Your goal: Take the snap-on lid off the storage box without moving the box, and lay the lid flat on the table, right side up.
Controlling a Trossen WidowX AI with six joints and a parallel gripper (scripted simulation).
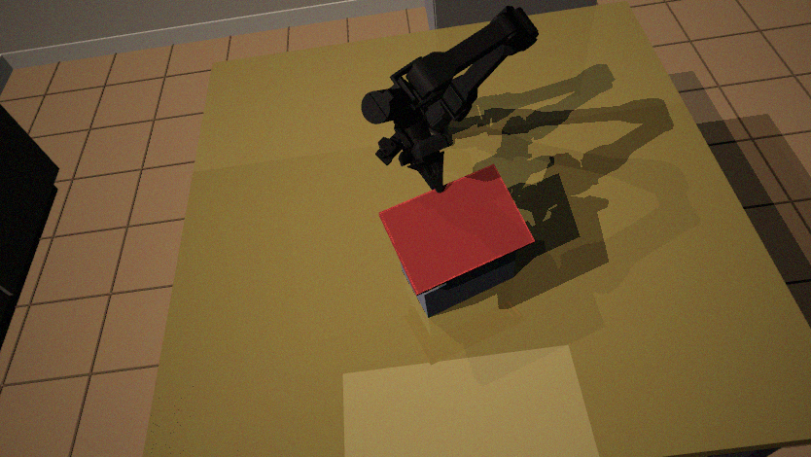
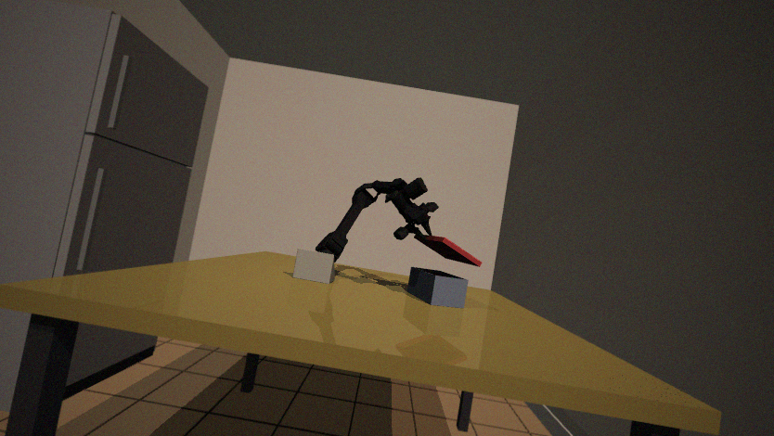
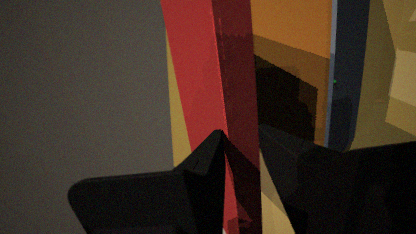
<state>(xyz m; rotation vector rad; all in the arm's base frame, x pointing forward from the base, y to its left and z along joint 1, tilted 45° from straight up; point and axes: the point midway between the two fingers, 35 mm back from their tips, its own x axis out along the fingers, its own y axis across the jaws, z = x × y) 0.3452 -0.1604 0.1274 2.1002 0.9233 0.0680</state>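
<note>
My gripper tip is 7 cm short of the red lid, 3 cm to the right of it and 3 cm above it. Round my gripper tip: blue-grey storage box 6 cm ahead, 2 cm to the left, 17 cm below.
</note>
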